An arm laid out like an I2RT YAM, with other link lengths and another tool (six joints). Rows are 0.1 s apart.
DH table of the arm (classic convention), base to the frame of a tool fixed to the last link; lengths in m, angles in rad. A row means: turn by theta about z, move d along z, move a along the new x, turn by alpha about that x. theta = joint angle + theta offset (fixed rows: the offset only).
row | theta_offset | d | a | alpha
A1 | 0 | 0.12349 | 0.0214 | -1.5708
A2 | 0 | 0 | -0.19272 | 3.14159
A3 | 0.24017 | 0 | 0.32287 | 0
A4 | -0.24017 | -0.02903 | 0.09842 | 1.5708
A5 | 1.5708 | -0.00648 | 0 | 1.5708
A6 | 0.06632 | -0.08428 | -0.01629 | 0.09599
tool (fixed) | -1.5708 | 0.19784 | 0 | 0
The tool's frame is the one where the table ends.
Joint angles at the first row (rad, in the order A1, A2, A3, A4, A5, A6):
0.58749 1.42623 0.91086 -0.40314 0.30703 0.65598
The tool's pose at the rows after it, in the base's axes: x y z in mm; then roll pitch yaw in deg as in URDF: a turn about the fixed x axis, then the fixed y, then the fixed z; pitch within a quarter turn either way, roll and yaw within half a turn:
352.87, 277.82, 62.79, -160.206, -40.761, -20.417
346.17, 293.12, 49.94, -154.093, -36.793, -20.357
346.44, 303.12, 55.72, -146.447, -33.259, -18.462
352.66, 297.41, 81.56, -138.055, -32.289, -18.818
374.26, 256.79, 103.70, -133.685, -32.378, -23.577
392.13, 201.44, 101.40, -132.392, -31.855, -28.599
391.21, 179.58, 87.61, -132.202, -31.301, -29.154
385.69, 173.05, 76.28, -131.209, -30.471, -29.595
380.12, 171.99, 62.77, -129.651, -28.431, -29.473
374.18, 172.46, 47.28, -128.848, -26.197, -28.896
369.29, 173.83, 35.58, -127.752, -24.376, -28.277
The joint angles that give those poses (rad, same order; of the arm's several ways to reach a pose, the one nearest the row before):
0.68015 1.44343 0.87372 -0.36968 0.29646 0.72912
0.68829 1.46139 0.84003 -0.28462 0.17926 0.74332
0.66095 1.44290 0.81412 -0.21362 0.00692 0.70886
0.60410 1.35845 0.77200 -0.16705 -0.14435 0.67499
0.48076 1.25952 0.73007 -0.17693 -0.23023 0.64897
0.33142 1.18918 0.66267 -0.18028 -0.29887 0.61468
0.27063 1.16058 0.60019 -0.16034 -0.34466 0.58534
0.25206 1.13852 0.54358 -0.12480 -0.37321 0.58808
0.24206 1.14605 0.50166 -0.07866 -0.41991 0.60378
0.23759 1.17045 0.47095 -0.03770 -0.45933 0.61769
0.23467 1.19692 0.44905 0.00411 -0.49852 0.62945

